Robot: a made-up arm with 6 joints. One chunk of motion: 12 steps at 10 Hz.
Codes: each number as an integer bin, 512 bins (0 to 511) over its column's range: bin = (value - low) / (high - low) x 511, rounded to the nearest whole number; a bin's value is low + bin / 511 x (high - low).
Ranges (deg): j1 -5..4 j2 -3..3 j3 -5..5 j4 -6..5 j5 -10..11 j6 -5..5
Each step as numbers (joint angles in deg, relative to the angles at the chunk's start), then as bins.
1 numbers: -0.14 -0.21 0.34 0.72 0.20 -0.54
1 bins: 276 238 273 312 248 228
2 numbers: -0.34 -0.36 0.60 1.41 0.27 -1.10
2 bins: 265 225 286 344 250 199
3 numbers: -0.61 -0.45 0.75 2.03 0.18 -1.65
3 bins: 249 217 294 373 248 171
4 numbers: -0.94 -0.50 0.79 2.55 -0.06 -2.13
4 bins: 231 213 296 397 242 147
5 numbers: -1.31 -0.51 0.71 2.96 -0.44 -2.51
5 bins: 210 212 292 416 233 127
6 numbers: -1.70 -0.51 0.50 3.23 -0.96 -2.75
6 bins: 187 212 281 429 220 115
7 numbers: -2.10 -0.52 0.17 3.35 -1.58 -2.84
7 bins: 165 211 264 434 205 110
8 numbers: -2.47 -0.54 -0.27 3.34 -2.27 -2.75
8 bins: 144 210 242 434 188 115
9 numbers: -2.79 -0.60 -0.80 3.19 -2.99 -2.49
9 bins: 125 204 215 427 171 128
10 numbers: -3.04 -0.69 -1.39 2.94 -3.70 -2.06
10 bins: 111 197 184 415 153 150
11 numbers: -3.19 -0.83 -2.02 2.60 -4.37 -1.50
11 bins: 103 185 152 400 137 179
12 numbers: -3.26 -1.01 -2.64 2.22 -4.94 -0.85
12 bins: 99 169 121 382 123 212
